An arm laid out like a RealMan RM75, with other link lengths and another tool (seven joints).
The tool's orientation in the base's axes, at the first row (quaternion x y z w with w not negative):
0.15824, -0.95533, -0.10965, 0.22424
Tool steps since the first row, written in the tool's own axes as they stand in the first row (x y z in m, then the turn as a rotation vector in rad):
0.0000, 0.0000, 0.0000, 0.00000, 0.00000, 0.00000
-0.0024, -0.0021, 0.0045, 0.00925, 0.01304, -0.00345
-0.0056, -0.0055, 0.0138, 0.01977, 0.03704, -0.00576
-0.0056, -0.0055, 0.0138, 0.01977, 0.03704, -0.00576
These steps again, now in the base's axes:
0.0000, 0.0000, 0.0000, 0.00000, 0.00000, 0.00000
0.0005, -0.0005, -0.0055, -0.00956, 0.00834, 0.01032
-0.0002, -0.0012, -0.0158, -0.02350, 0.02655, 0.02322
-0.0002, -0.0012, -0.0158, -0.02350, 0.02655, 0.02322

